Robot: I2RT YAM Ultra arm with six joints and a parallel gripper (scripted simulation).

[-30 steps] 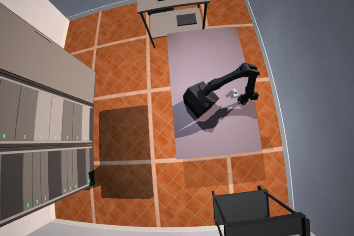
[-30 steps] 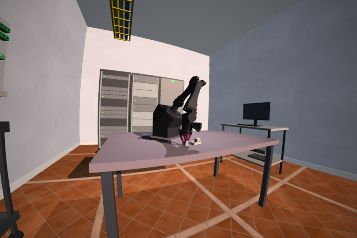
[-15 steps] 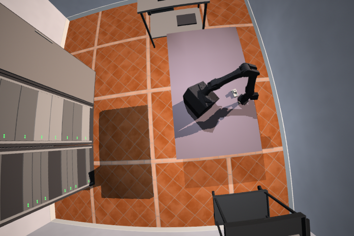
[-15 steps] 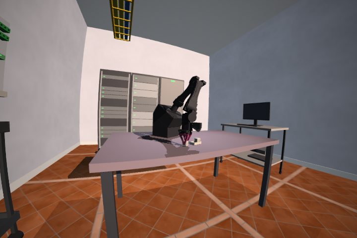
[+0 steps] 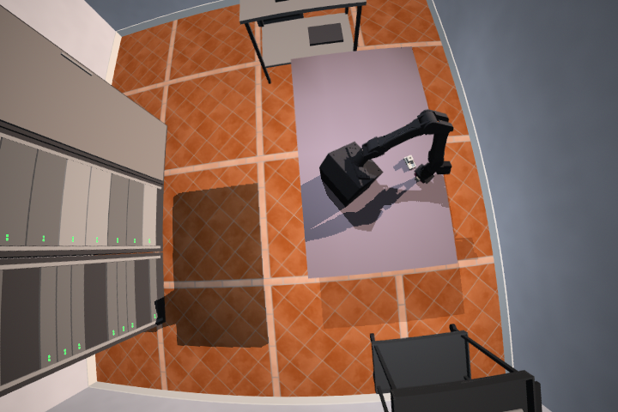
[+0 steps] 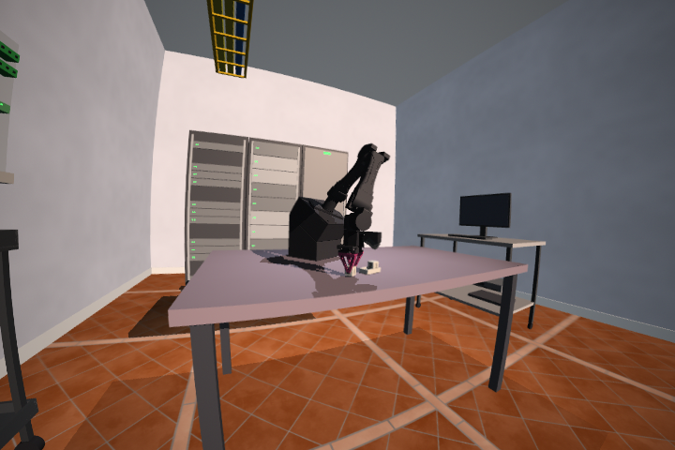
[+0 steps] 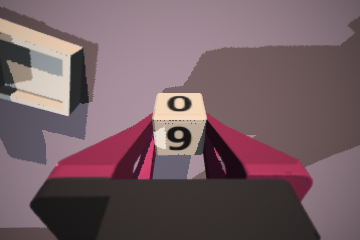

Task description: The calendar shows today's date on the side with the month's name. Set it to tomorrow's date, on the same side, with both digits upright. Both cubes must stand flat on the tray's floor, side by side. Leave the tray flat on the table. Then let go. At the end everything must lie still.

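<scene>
The cream digit cube lies right at my hand. Also, from my hand: cream tray (110 mm to the left, 30 mm behind, 20 mm below).
</scene>
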